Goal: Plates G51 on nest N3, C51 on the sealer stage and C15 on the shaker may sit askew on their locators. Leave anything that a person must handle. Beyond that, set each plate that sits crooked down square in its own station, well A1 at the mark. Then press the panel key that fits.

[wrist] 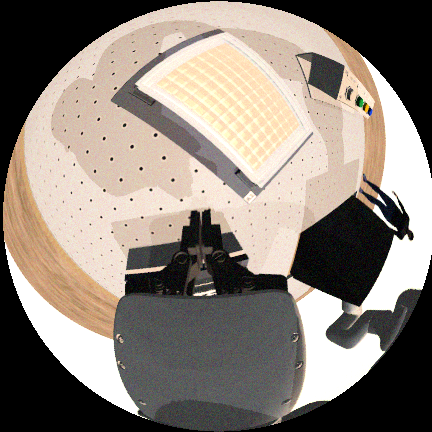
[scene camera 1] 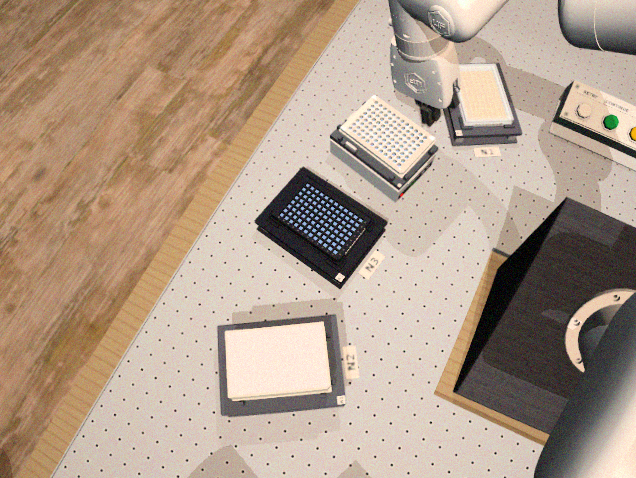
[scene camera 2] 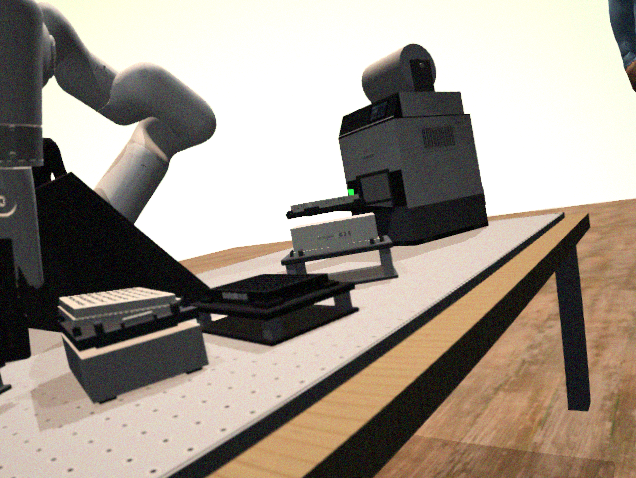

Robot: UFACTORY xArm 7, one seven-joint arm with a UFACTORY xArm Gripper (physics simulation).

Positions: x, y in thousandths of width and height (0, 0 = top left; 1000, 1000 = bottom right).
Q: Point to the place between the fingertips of the gripper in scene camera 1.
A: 678, 250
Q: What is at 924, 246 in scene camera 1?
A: A button box.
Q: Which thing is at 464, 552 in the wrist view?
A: The gripper.
